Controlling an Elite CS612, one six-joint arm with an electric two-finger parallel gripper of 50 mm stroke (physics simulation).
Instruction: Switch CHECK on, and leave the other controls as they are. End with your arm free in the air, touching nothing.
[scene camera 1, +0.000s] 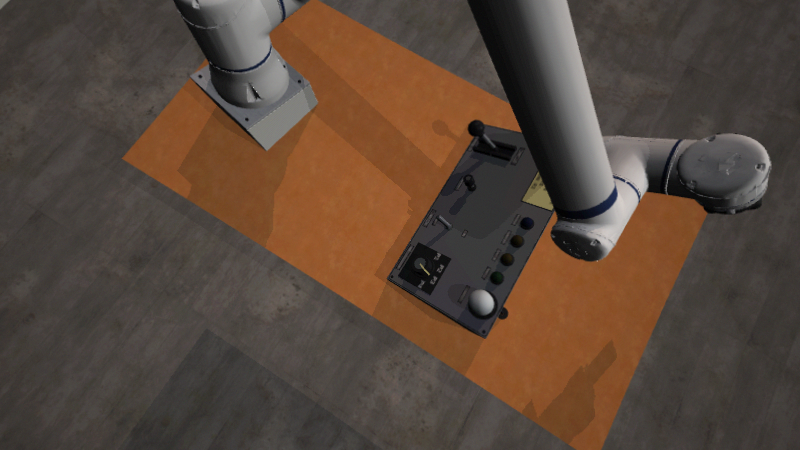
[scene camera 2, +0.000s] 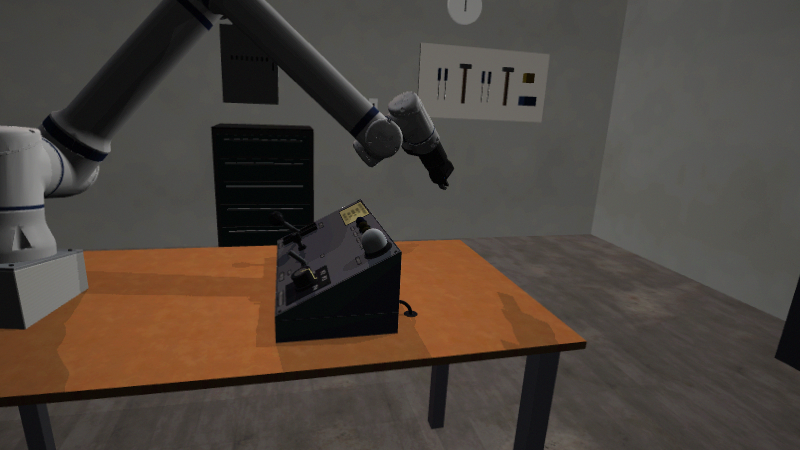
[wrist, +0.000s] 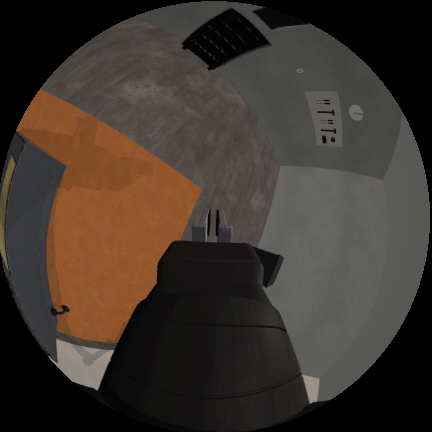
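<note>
The dark sloped control console stands on the table. It bears a metal toggle, a small black-knobbed stick, a larger lever with a black ball and a rotary knob. The labels are too small to read, so which control is CHECK cannot be told. My gripper is nearly closed, with a narrow empty gap between its fingers. It hangs in the air beyond and above the console, touching nothing.
A white dome and several small coloured round parts line the console's far side, near a yellow label plate. A cable leaves the console's back. My forearm passes over one console edge in scene camera 1.
</note>
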